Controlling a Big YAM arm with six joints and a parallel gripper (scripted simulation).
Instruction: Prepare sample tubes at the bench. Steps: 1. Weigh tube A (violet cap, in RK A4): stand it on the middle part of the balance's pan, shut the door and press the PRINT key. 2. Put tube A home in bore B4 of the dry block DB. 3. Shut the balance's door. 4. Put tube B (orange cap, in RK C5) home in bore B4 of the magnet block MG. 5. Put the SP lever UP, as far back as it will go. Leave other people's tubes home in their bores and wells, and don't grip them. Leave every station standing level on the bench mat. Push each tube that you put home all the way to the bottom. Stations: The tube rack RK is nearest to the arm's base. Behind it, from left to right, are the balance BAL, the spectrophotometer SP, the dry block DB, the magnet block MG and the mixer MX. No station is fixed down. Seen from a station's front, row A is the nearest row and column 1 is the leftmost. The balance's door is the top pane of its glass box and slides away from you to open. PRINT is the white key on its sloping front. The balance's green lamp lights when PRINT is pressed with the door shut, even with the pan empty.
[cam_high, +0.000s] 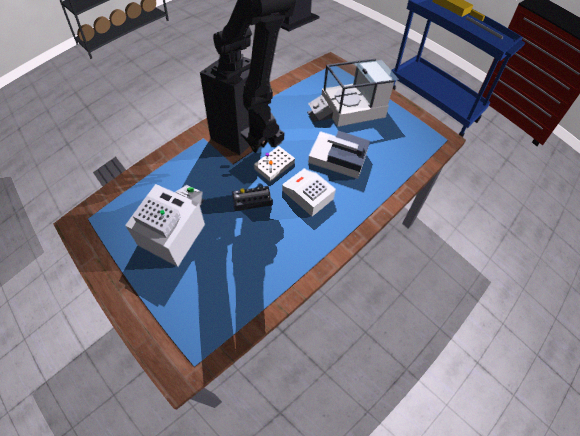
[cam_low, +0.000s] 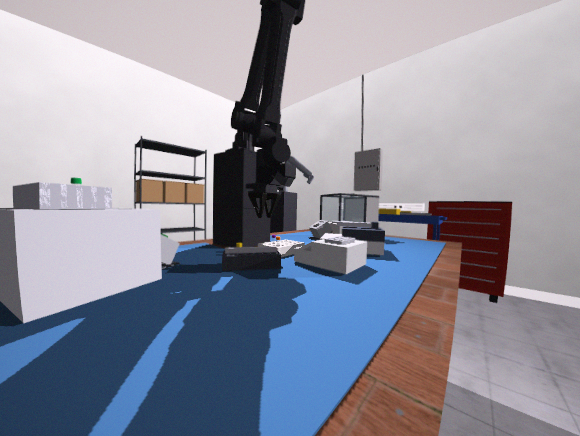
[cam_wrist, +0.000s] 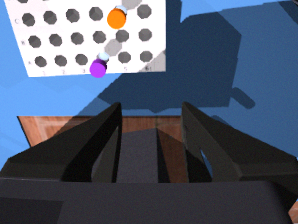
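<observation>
The violet-capped tube is 9 cm below my hand and 4 cm to the left of it. The rest, counted from my hand: magnet block MG 12 cm to the right, 10 cm below, 9 cm ahead; tube rack RK 10 cm below, 5 cm to the left, 3 cm ahead; yellow-capped tube 13 cm to the right, 9 cm below, 6 cm ahead.
</observation>
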